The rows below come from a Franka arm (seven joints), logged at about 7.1 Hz.
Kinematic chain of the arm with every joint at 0, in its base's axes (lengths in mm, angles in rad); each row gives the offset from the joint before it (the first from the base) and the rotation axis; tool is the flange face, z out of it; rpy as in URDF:
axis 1: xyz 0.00 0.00 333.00 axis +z
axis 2: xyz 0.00 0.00 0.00 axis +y
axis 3: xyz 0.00 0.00 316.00 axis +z
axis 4: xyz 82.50 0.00 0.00 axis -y
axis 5: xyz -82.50 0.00 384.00 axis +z
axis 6: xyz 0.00 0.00 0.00 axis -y
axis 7: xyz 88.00 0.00 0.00 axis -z
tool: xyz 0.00 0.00 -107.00 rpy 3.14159 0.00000 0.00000
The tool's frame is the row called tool.
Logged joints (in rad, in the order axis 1, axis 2, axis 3, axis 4, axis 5, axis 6, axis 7), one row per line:
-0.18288 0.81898 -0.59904 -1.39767 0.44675 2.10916 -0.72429
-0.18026 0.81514 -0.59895 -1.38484 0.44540 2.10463 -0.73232
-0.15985 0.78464 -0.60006 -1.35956 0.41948 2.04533 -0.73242
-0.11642 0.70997 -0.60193 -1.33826 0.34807 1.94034 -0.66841
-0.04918 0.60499 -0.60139 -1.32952 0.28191 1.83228 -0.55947
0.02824 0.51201 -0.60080 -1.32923 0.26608 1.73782 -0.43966
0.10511 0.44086 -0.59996 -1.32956 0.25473 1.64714 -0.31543
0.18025 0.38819 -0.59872 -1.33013 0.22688 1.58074 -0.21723
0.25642 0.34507 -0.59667 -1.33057 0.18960 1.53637 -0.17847
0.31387 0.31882 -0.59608 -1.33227 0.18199 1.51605 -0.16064
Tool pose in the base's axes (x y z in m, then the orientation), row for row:
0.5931 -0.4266 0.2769 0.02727 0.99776 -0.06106 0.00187
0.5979 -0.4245 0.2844 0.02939 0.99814 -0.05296 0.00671
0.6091 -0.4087 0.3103 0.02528 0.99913 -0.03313 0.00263
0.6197 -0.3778 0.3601 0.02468 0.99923 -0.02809 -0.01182
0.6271 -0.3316 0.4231 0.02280 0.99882 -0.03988 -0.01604
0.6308 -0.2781 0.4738 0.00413 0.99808 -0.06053 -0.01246
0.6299 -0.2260 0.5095 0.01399 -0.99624 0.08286 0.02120
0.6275 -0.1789 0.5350 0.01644 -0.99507 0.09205 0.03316
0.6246 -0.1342 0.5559 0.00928 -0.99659 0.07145 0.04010
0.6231 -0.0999 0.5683 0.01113 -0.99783 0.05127 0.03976
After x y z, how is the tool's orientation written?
As a quaternion, w x y z.
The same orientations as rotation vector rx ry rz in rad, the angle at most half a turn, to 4 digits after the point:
3.0813 -0.1886 0.0058
3.0784 -0.1633 0.0207
3.0893 -0.1024 0.0081
3.0908 -0.0869 -0.0366
3.0931 -0.1235 -0.0497
3.1273 -0.1897 -0.0390
-3.1022 0.2580 0.0660
-3.0938 0.2862 0.1031
-3.1125 0.2232 0.1252
-3.1128 0.1599 0.1240

